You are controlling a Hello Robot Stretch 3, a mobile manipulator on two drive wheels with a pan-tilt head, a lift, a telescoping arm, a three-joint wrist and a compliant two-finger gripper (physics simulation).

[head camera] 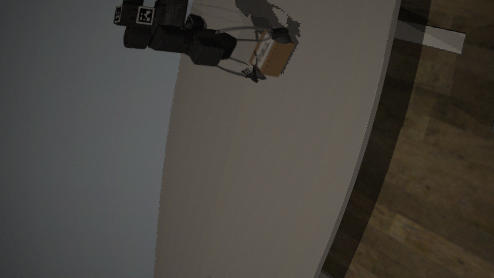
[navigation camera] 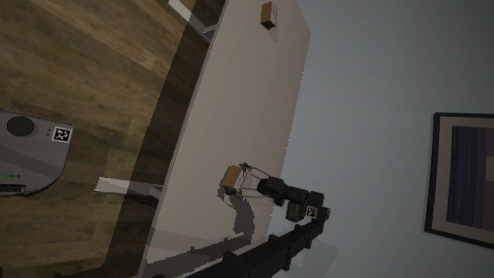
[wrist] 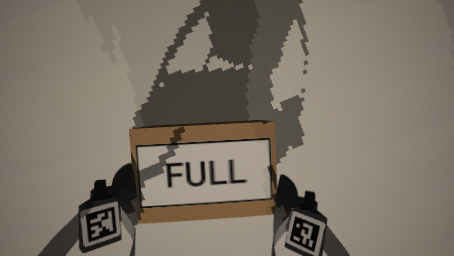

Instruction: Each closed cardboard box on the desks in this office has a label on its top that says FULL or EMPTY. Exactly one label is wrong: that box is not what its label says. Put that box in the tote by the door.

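Seen in the pictures: gripper, fingertip midpoint: [head camera: 276, 57] [navigation camera: 232, 176] [wrist: 207, 189]; robot's base, origin of the base link: [navigation camera: 20, 125].
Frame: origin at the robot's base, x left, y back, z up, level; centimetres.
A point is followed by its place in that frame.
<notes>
A closed cardboard box [head camera: 278, 56] {x -56.8, y 2.3, z 77.0 cm} [navigation camera: 232, 177] {x -56.9, y 2.3, z 77.4 cm} [wrist: 204, 172] {x -60.0, y 3.0, z 79.0 cm} with a white label reading FULL is between the two fingers of my gripper [head camera: 269, 55] {x -58.1, y 2.2, z 76.3 cm} [navigation camera: 238, 178] {x -58.1, y 2.2, z 76.3 cm} [wrist: 207, 189] {x -58.1, y 2.2, z 76.3 cm}. The gripper is shut on it, with a fingertip against each short side. The box is over the desk [head camera: 250, 175] {x -65.1, y -28.5, z 72.0 cm} [navigation camera: 235, 100] {x -55.3, y -28.5, z 72.0 cm} [wrist: 380, 100] {x -56.6, y 19.8, z 72.0 cm}; whether its underside touches the top is hard to tell. A second cardboard box [navigation camera: 266, 15] {x -60.1, y -71.9, z 75.1 cm} stands at the far end of the desk in the navigation view, its label unreadable. The tote does not show in these views.
My arm [navigation camera: 270, 250] {x -30.2, y 8.5, z 110.4 cm} reaches over the desk from below in the navigation view. The wall [head camera: 75, 150] {x -115.8, y -35.3, z 107.9 cm} [navigation camera: 370, 100] {x -117.3, y -51.4, z 115.6 cm} with a framed picture [navigation camera: 431, 170] {x -111.9, y -16.4, z 144.0 cm} runs along one side. My base [navigation camera: 30, 155] {x -5.0, y 10.3, z 16.0 cm} is on the wooden floor across the desk's other edge, near a desk leg [navigation camera: 120, 185] {x -47.0, y 24.8, z 2.5 cm}.
</notes>
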